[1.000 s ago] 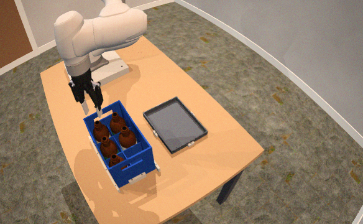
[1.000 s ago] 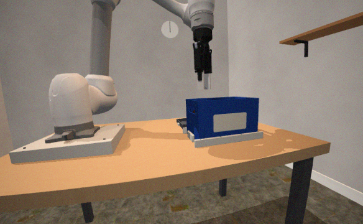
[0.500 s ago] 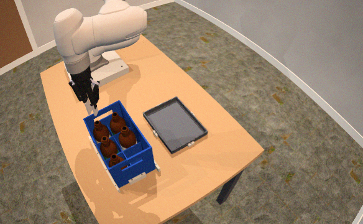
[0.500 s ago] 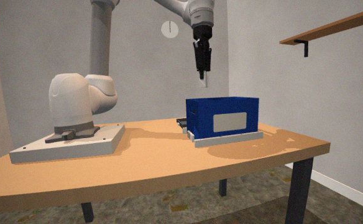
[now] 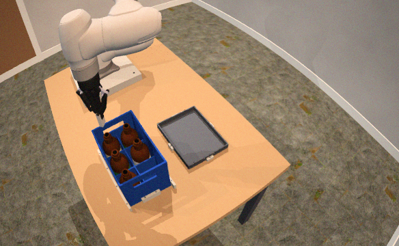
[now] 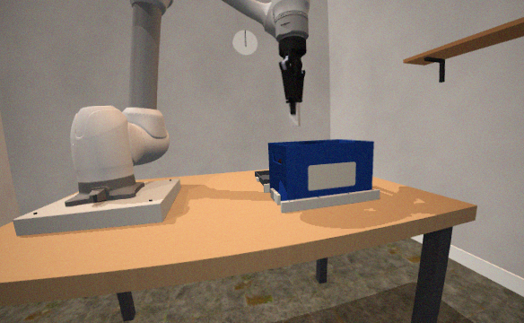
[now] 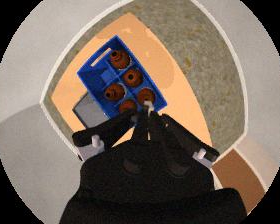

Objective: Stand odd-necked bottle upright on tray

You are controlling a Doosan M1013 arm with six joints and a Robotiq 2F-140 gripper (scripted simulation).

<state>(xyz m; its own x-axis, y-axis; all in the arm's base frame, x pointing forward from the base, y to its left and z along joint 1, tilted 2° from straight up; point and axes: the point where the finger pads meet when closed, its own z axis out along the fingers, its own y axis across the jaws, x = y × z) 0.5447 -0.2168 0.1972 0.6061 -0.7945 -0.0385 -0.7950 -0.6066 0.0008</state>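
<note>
The blue crate is 17 cm below my hand, 10 cm ahead of it and 3 cm to the left of it. From my hand the other things lie so: bottle: 17 cm below, 9 cm ahead, 2 cm to the right; then dark tray: 31 cm to the left, 25 cm below, 12 cm ahead.
</note>
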